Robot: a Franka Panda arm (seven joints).
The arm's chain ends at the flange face. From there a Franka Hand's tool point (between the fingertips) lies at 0.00 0.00 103.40 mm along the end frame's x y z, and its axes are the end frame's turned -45 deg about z.
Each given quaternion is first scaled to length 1.
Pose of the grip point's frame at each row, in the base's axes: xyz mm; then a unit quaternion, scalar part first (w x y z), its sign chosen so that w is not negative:
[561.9 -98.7 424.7 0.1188 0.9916 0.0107 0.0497]
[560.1 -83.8 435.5 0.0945 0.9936 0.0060 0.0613]
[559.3 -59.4 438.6 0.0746 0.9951 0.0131 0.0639]
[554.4 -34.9 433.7 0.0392 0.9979 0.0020 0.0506]
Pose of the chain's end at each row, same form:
[551.4 -74.4 524.7 0.0907 0.9202 -0.3696 0.0914]
[547.4 -64.5 536.3 0.0638 0.9203 -0.3747 0.0928]
[545.9 -44.2 540.0 0.0445 0.9243 -0.3687 0.0876]
[543.9 -26.8 536.3 0.0169 0.9227 -0.3801 0.0618]

